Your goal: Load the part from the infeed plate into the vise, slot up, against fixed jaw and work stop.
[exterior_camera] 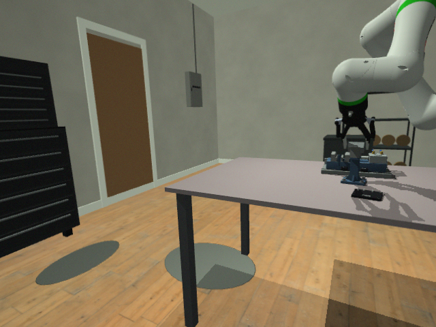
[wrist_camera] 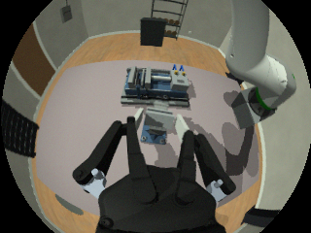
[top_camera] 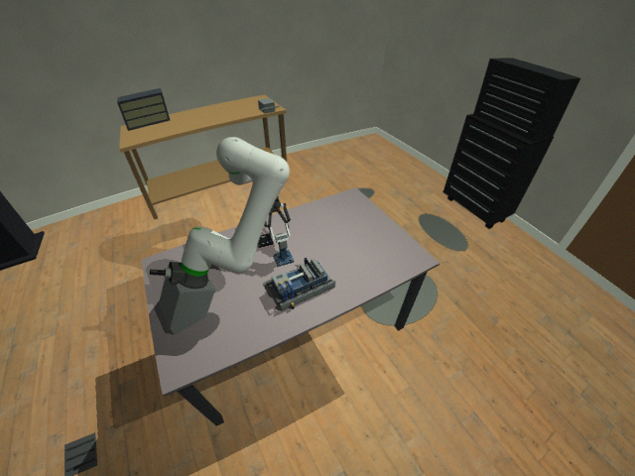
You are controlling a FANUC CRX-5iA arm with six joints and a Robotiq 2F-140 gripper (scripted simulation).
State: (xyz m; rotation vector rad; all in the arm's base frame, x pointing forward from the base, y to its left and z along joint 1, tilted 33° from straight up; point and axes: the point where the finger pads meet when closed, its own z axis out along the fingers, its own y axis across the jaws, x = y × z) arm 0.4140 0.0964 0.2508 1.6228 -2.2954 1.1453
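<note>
The part is 20 mm to the right of my hand and 20 mm below it. Round my hand: air cylinder: 230 mm to the right, 100 mm below, 90 mm behind; then vise: 230 mm to the right, 140 mm below, 10 mm ahead; then black infeed plate: 170 mm below, 160 mm to the left, 50 mm behind.
</note>
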